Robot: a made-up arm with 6 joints. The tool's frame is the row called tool.
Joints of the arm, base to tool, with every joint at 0 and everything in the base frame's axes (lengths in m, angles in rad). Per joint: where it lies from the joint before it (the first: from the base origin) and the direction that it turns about. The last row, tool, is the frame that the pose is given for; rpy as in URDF.
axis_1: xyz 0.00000 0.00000 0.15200 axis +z
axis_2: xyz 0.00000 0.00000 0.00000 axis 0.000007 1 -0.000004
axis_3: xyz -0.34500 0.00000 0.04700 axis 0.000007 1 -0.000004
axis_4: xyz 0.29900 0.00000 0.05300 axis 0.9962 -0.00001 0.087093
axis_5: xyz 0.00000 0.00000 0.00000 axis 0.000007 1 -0.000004
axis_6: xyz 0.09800 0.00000 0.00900 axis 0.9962 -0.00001 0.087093
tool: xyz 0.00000 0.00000 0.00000 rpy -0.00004 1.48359 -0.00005
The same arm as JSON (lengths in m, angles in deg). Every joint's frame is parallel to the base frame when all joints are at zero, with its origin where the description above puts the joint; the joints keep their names.
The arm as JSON. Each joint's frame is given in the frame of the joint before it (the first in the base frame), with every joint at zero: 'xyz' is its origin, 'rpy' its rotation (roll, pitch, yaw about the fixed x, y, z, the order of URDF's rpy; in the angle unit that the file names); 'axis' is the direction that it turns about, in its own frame. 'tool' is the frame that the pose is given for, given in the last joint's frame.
{"units": {"length": "m", "angle": "deg"}, "joints": [{"name": "axis_1", "type": "revolute", "origin": {"xyz": [0.0, 0.0, 0.152], "rpy": [0.0, 0.0, 0.0]}, "axis": [0.0, 0.0, 1.0]}, {"name": "axis_2", "type": "revolute", "origin": {"xyz": [0.0, 0.0, 0.0], "rpy": [0.0, 0.0, 0.0]}, "axis": [0.0, 1.0, 0.0]}, {"name": "axis_3", "type": "revolute", "origin": {"xyz": [-0.345, 0.0, 0.047], "rpy": [0.0, 0.0, 0.0]}, "axis": [0.0, 1.0, 0.0]}, {"name": "axis_4", "type": "revolute", "origin": {"xyz": [0.299, 0.0, 0.053], "rpy": [0.0, 0.0, 0.0]}, "axis": [0.9962, 0.0, 0.0871]}, {"name": "axis_5", "type": "revolute", "origin": {"xyz": [0.0, 0.0, 0.0], "rpy": [0.0, 0.0, 0.0]}, "axis": [0.0, 1.0, 0.0]}, {"name": "axis_6", "type": "revolute", "origin": {"xyz": [0.098, 0.0, 0.009], "rpy": [0.0, 0.0, 0.0]}, "axis": [0.9962, 0.0, 0.0871]}], "tool": {"origin": {"xyz": [0.0, 0.0, 0.0], "rpy": [0.0, 85.0, 0.0]}}}
